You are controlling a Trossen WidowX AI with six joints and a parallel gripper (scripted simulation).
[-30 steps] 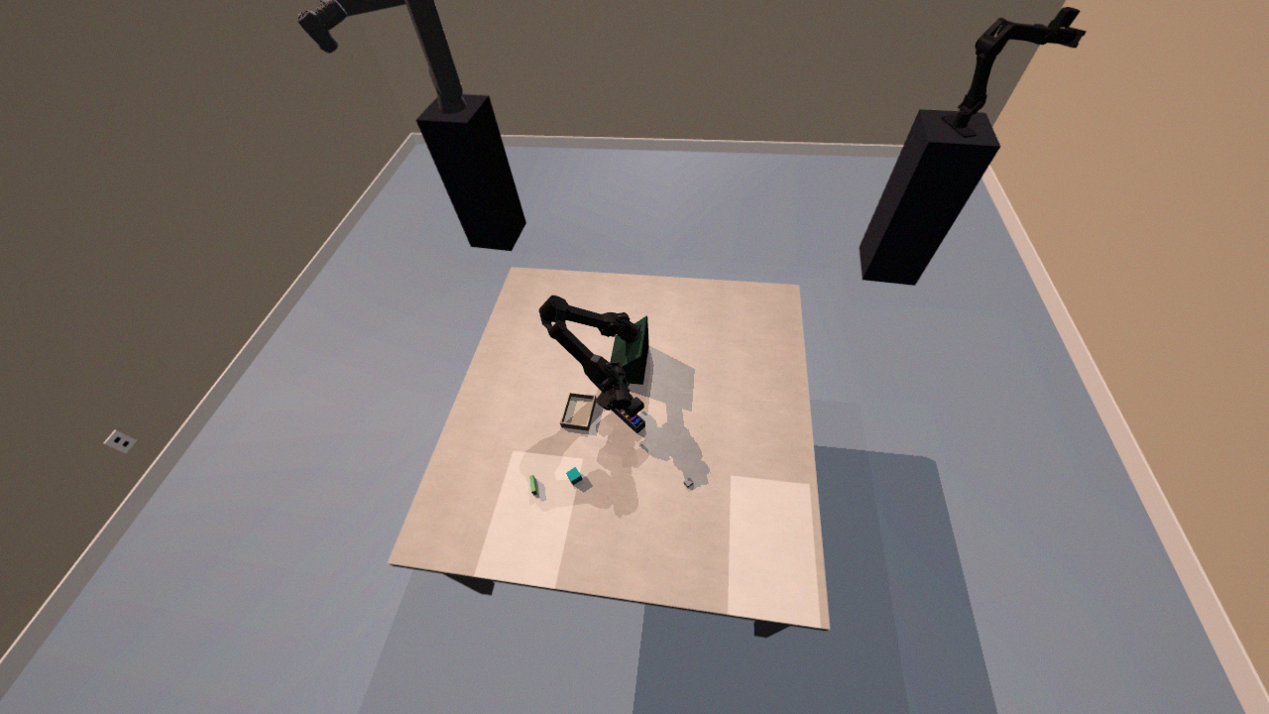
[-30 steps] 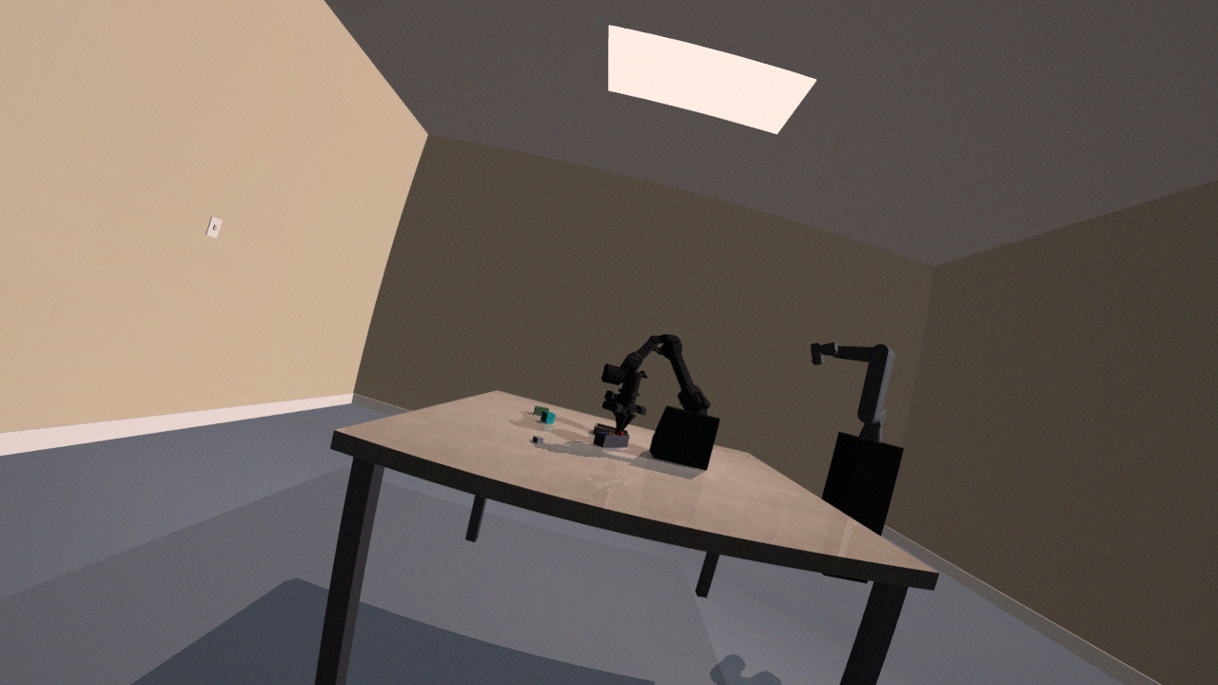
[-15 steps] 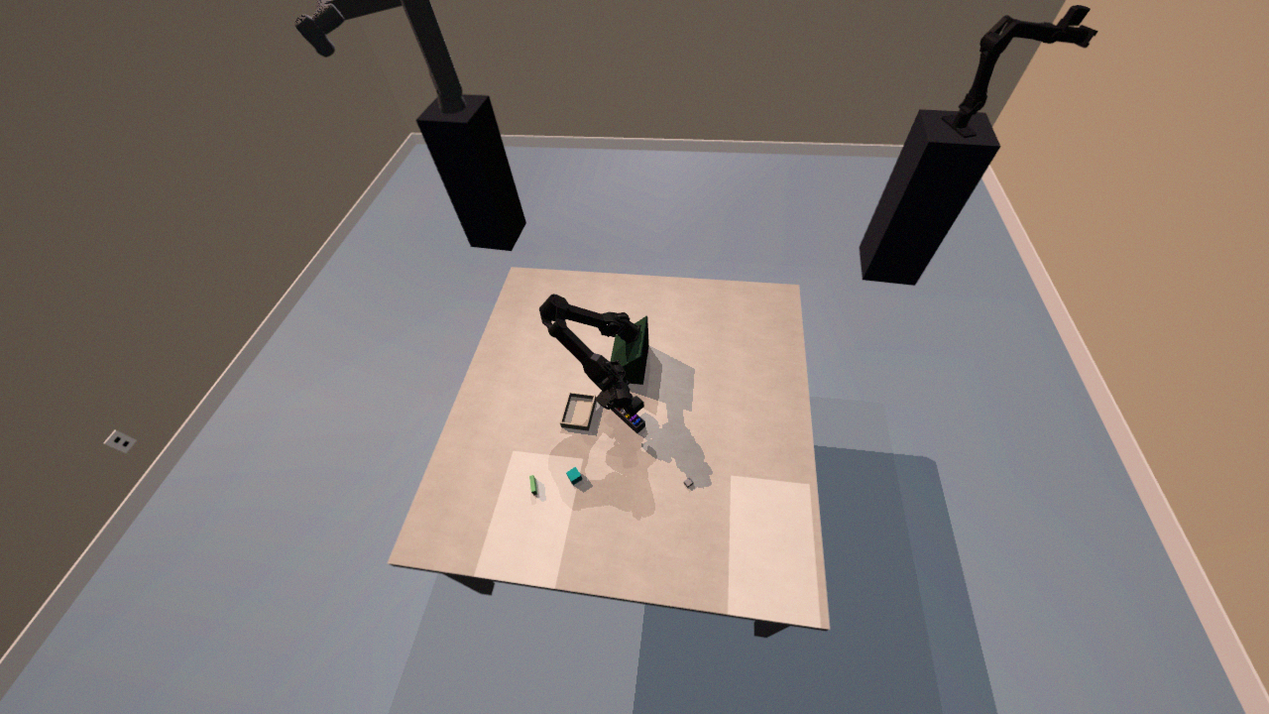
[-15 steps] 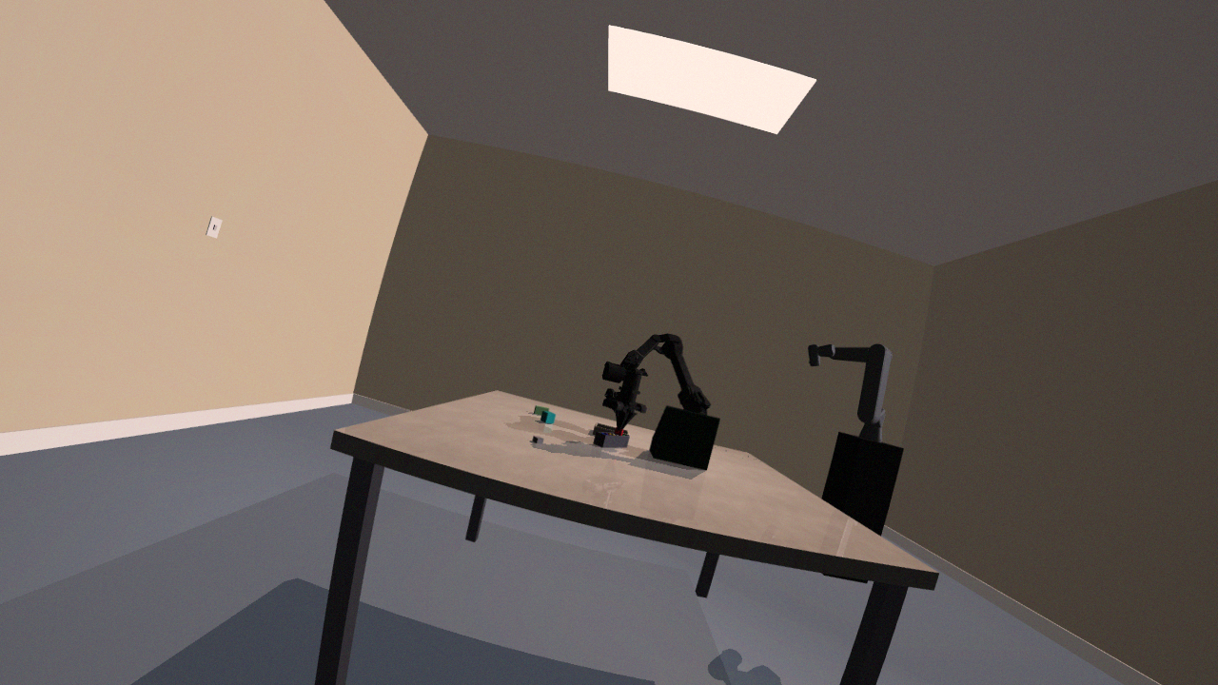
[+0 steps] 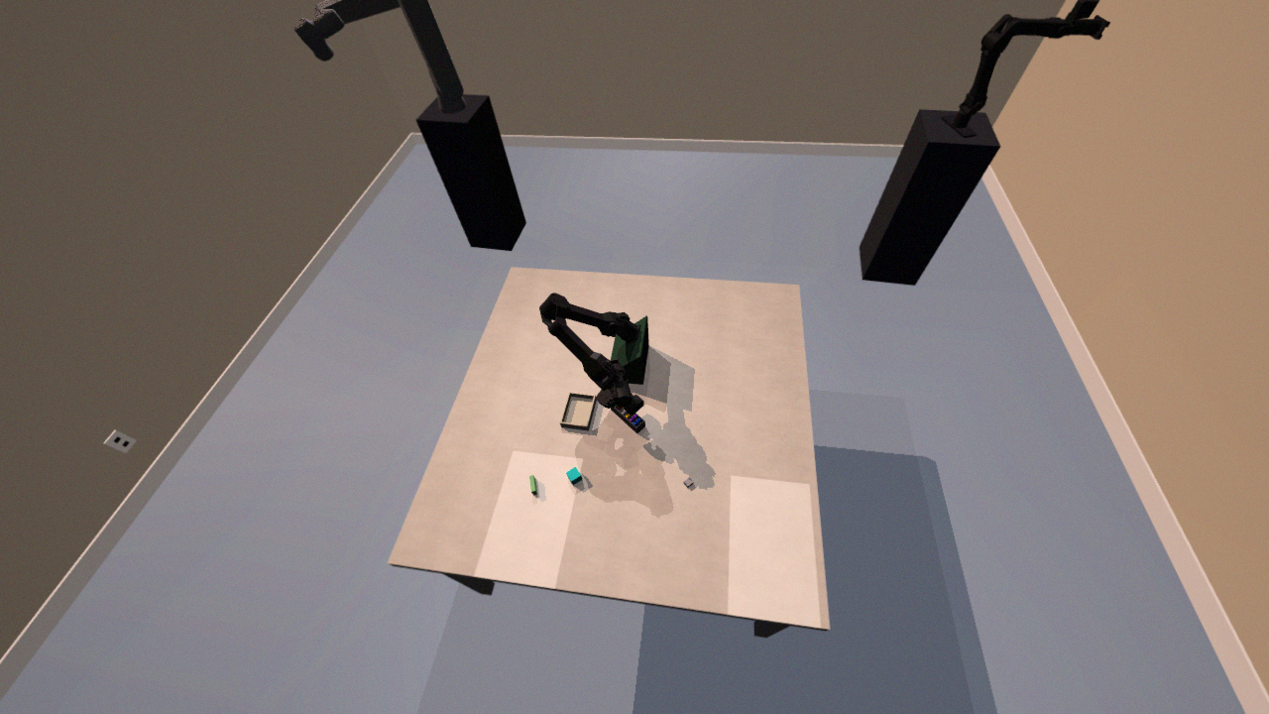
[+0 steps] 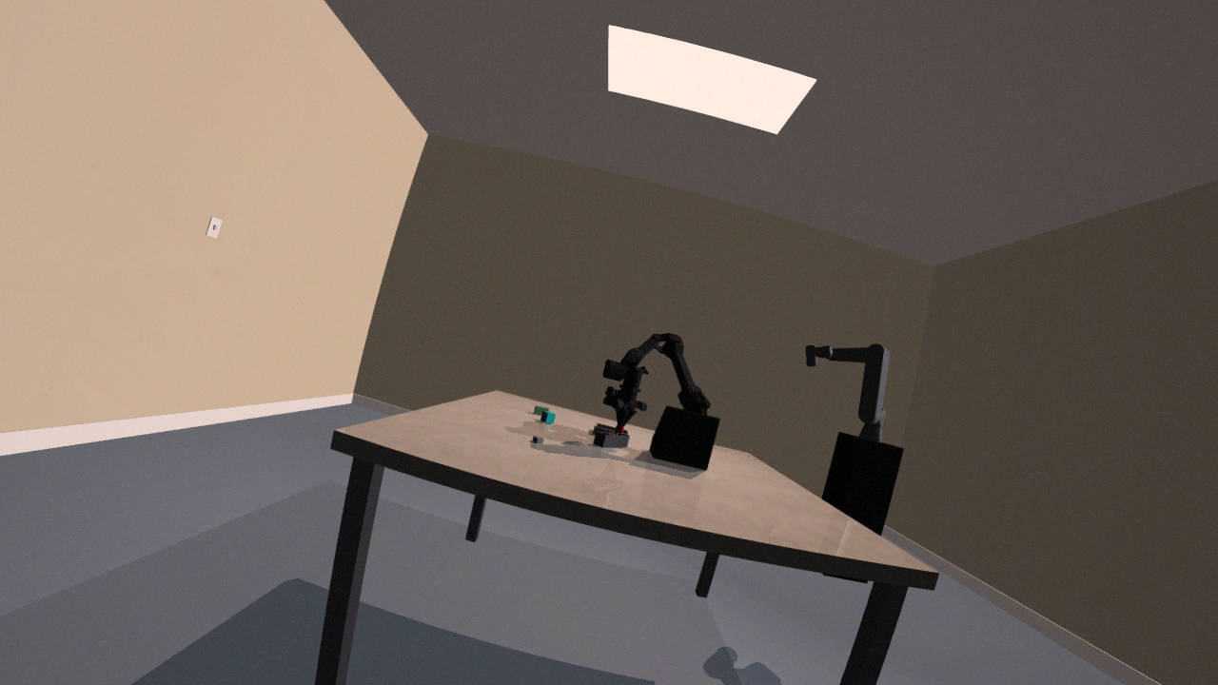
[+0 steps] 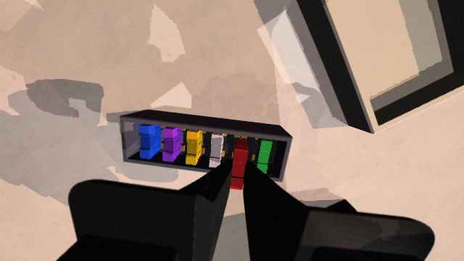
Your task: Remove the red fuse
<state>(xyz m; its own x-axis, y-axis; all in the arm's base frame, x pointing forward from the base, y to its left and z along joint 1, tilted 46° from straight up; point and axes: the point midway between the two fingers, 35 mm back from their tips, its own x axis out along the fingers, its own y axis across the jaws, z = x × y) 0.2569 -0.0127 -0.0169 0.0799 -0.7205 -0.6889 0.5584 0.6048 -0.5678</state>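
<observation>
Right now my gripper tip is 1 cm short of the white fuse, 2 cm to the right of it and 4 cm above it. Also, from my gripper tip: green fuse 1 cm behind, 2 cm to the right, 4 cm below; red fuse 1 cm below; yellow fuse 2 cm ahead, 3 cm to the left, 4 cm below.
</observation>
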